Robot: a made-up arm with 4 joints.
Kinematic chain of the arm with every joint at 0, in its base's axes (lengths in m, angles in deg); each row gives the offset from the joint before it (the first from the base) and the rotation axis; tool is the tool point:
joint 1: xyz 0 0 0.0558 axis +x
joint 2: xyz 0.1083 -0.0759 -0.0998 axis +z
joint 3: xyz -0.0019 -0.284 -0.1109 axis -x
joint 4: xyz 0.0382 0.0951 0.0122 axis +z
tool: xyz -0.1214 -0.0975 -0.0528
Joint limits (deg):
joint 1: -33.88..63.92
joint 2: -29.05..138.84
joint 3: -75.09..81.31
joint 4: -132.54..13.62
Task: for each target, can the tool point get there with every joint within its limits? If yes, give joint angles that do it. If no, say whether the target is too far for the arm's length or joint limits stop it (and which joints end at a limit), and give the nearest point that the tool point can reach.
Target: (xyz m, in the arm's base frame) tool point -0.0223 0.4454 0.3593
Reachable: no: joint limits stop it (at a limit: joint 1, joint 2, joint 3, joint 4) | nearest point 0.2617 0.4920 0.0046 | short by 0.457 m
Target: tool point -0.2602 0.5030 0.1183
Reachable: no: joint limits stop it (at a limit: joint 1, joint 2, joint 4) | nearest point 0.1310 0.3428 -0.0889 | short by 0.471 m
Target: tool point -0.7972 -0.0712 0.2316
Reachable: no: too far | nearest point -0.0969 -0.2265 0.0867 | short by 0.732 m
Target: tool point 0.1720 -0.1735 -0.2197
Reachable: yes | joints -18.95 103.62 16.08 -110.01
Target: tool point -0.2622 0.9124 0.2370
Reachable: no: too far | nearest point 0.2457 0.4831 -0.0115 | short by 0.710 m
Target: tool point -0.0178 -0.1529 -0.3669
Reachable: yes | joints 27.48 -1.52 49.87 -36.29
